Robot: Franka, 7 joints.
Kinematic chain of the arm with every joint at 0, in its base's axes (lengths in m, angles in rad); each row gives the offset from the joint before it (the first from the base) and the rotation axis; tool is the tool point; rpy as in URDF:
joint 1: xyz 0 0 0.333 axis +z
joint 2: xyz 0 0 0 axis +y
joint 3: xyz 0 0 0.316 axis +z
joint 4: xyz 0.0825 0 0 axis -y
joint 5: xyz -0.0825 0 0.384 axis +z
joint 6: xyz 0 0 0 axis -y
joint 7: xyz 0.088 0 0 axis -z
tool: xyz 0 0 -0.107 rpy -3.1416 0 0
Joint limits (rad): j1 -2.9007..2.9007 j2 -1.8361..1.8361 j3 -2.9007..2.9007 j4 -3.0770..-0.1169 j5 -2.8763..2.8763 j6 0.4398..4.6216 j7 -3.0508..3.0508
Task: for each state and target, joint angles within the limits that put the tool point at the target. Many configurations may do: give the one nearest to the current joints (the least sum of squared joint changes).
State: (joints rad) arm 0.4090 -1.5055 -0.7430 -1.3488 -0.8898 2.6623 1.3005
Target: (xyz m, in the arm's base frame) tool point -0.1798 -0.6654 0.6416
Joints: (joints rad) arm 0.5437 -1.6467 -0.9711 -1.4510 -0.8889 2.6051 1.3005
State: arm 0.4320 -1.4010 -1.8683 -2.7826 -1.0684 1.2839 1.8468
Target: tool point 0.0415 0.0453 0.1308
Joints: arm 0.6404 -1.3331 -2.4852 -3.0770 -1.1424 1.1824 1.8468
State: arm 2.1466 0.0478 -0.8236 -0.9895 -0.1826 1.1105 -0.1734
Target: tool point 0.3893 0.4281 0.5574
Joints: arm 1.6969 0.3920 -0.9826 -1.3817 -0.2035 1.2028 -0.1734
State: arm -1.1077 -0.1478 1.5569 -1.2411 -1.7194 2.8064 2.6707
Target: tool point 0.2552 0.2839 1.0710
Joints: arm -1.0131 -0.0396 1.6105 -0.7412 -1.6815 2.9196 2.6707
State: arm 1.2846 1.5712 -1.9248 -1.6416 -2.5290 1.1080 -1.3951
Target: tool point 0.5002 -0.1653 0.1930
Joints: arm 0.9941 1.8205 -1.2295 -2.3503 -2.5637 1.0978 -1.3951
